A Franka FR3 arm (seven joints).
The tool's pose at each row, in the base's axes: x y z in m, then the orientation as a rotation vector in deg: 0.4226, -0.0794, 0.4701, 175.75, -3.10, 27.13; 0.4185, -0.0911, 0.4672, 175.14, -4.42, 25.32; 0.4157, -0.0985, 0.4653, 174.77, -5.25, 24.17; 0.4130, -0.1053, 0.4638, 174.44, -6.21, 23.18; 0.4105, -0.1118, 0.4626, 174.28, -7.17, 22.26; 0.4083, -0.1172, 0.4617, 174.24, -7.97, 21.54; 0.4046, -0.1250, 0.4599, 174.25, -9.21, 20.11; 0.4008, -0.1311, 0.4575, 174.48, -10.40, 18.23; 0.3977, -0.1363, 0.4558, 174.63, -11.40, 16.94; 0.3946, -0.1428, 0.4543, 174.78, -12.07, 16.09; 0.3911, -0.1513, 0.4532, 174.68, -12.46, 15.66; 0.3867, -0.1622, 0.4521, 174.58, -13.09, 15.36; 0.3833, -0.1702, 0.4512, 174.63, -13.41, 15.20; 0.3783, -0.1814, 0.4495, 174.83, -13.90, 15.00; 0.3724, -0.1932, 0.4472, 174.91, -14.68, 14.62
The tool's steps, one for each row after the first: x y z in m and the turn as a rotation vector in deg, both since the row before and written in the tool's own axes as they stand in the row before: -0.0044, 0.0118, 0.0020, -0.98, -1.10, 0.70; -0.0029, 0.0075, 0.0015, -0.59, -0.71, 0.45; -0.0027, 0.0069, 0.0012, -0.53, -0.61, 0.55; -0.0023, 0.0066, 0.0010, -0.34, -0.59, 0.57; -0.0020, 0.0055, 0.0008, -0.18, -0.48, 0.49; -0.0034, 0.0080, 0.0015, -0.24, -0.95, 0.75; -0.0037, 0.0063, 0.0020, -0.06, -1.27, 0.72; -0.0028, 0.0054, 0.0015, -0.03, -0.87, 0.62; -0.0025, 0.0068, 0.0014, 0.04, -0.58, 0.42; -0.0025, 0.0088, 0.0012, -0.15, -0.27, 0.24; -0.0030, 0.0113, 0.0013, -0.13, -0.20, 0.40; -0.0023, 0.0084, 0.0010, 0.03, -0.12, 0.21; -0.0035, 0.0117, 0.0018, 0.18, -0.17, 0.32; -0.0044, 0.0125, 0.0023, 0.05, -0.28, 0.50
